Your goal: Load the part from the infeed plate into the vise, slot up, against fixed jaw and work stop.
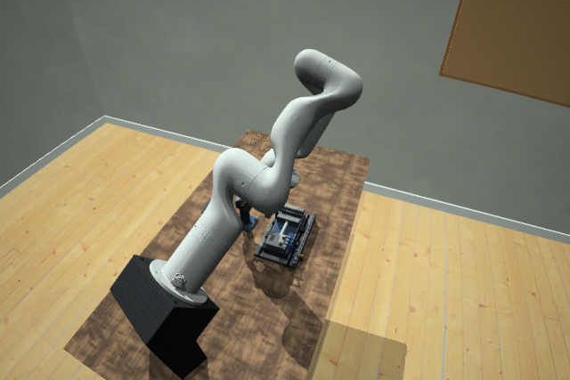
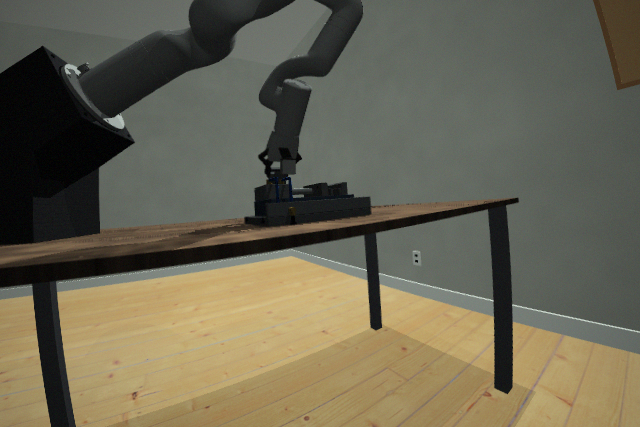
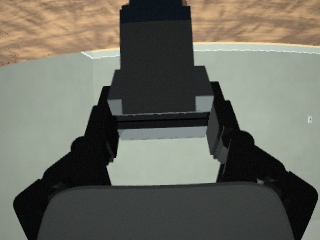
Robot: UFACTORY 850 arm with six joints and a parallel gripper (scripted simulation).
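The part lies right at my hand. From my hand the other things lie so: cylinder rod: 120 mm behind, 160 mm to the right, 90 mm below; then work stop: 20 mm behind, 170 mm to the right, 70 mm below; then V-block post: 110 mm below.
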